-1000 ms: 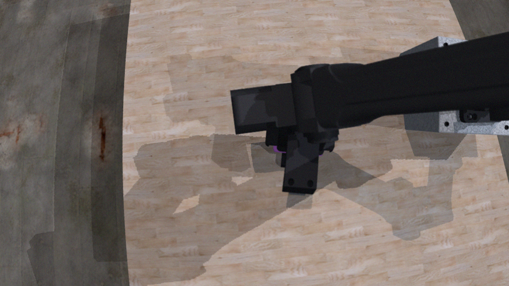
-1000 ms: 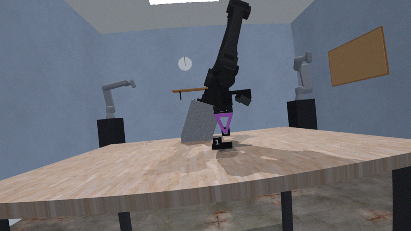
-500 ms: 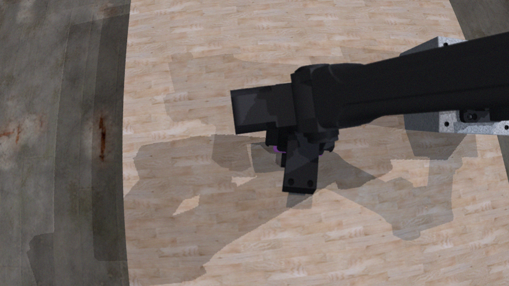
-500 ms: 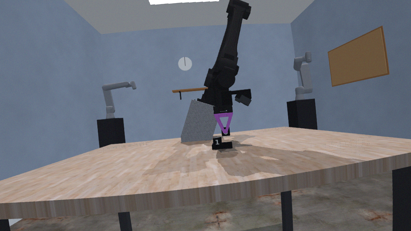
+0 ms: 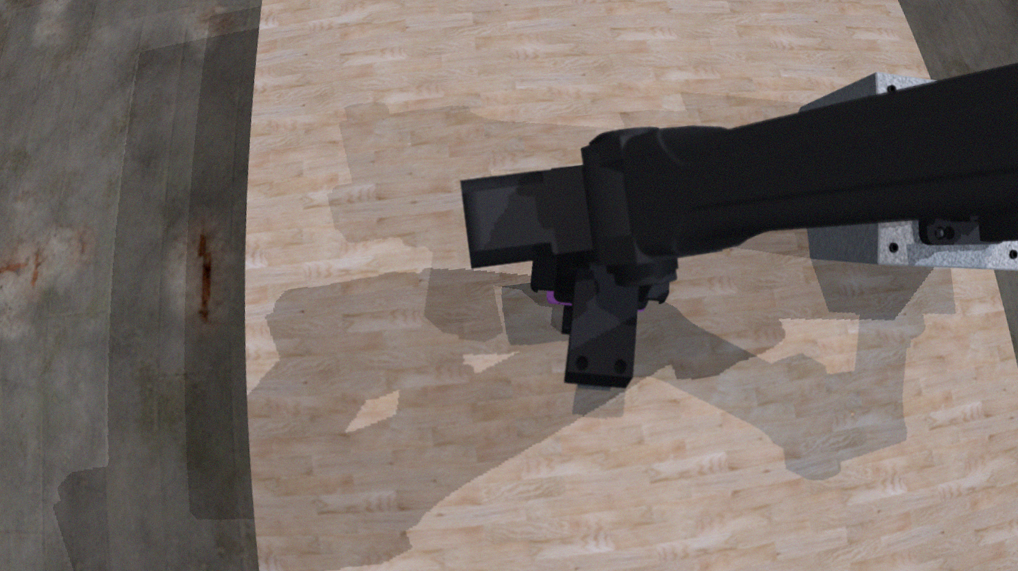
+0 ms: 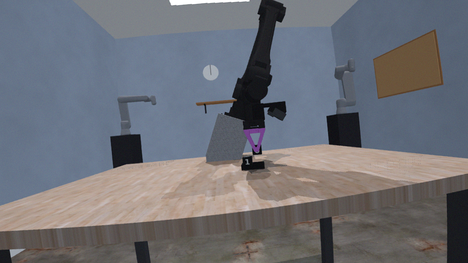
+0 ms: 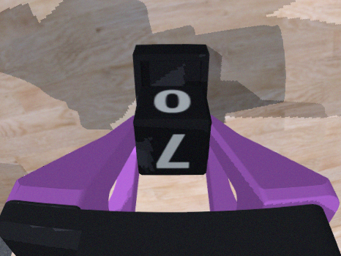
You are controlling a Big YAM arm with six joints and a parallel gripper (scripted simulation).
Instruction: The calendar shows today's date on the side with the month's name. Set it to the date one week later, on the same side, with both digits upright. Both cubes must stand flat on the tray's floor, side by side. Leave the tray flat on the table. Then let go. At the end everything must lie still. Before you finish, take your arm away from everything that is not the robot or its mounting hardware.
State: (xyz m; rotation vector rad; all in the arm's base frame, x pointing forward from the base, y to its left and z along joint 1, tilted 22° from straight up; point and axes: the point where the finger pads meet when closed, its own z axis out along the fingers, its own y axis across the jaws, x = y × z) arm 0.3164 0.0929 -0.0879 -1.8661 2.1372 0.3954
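Now: hand right at the black cube. From my hand the other things lie so: black tray 50 mm below, 20 mm to the right.
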